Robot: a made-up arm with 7 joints.
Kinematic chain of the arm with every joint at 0, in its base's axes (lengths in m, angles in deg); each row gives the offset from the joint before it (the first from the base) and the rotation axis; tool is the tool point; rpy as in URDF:
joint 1: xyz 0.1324 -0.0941 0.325 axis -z
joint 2: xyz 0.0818 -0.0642 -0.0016 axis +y
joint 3: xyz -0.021 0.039 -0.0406 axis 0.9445 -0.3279 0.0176
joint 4: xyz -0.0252 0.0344 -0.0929 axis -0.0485 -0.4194 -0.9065
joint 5: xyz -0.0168 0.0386 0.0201 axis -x
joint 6: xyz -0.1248 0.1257 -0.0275 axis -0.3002 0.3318 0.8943
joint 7: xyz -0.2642 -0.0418 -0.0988 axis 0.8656 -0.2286 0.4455
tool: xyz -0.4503 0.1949 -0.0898 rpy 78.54 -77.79 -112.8
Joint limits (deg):
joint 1: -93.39..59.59
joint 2: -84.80..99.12
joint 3: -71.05..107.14
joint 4: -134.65..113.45
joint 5: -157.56..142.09
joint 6: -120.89..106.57
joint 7: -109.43..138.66
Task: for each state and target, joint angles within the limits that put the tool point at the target. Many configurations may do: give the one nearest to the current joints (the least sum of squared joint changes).
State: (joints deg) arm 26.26 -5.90 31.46 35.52 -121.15 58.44 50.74
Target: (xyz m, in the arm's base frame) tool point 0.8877 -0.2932 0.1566
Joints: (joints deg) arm 57.32 -22.91 39.46 60.17 -138.31 92.09 59.28
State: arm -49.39 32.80 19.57 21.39 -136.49 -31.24 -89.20
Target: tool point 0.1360 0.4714 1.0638
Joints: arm -42.48 70.24 19.04 36.32 -111.35 -26.08 -93.83
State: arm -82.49 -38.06 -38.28 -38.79 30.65 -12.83 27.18
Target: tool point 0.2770 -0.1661 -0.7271
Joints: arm -83.44 -56.90 -35.88 -18.12 40.09 -37.03 28.12
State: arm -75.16 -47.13 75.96 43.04 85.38 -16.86 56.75
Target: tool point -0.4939 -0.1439 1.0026
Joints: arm -64.23 -17.00 101.84 92.50 77.97 4.35 52.54
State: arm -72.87 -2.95 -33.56 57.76 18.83 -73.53 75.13
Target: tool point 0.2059 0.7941 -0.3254
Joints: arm -73.51 -23.98 -29.31 64.15 16.47 -70.19 75.87
